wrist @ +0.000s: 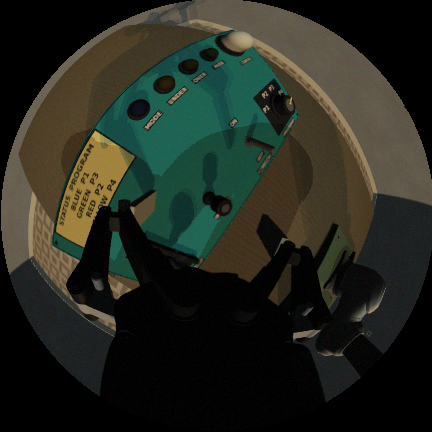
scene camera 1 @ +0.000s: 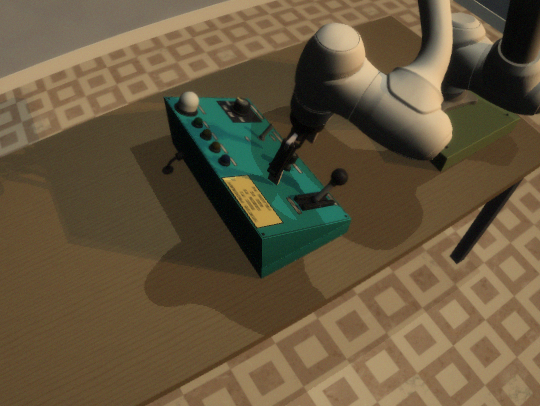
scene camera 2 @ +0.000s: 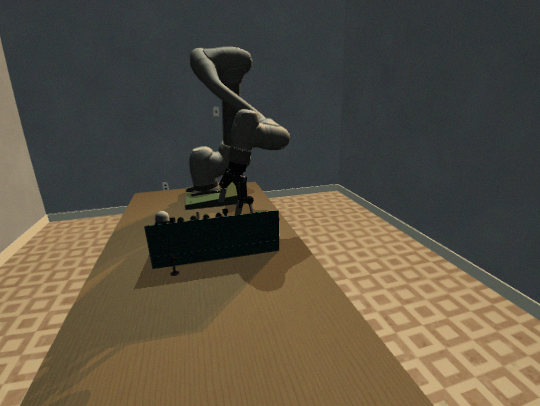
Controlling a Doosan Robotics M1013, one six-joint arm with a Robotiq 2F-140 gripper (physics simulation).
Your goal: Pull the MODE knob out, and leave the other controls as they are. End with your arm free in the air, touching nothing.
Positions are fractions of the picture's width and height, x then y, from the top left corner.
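Labels:
My gripper is visible in the wrist view (0.48, 0.49); scene camera 1 (0.54, 0.39) and scene camera 2 (0.42, 0.51) show it also.

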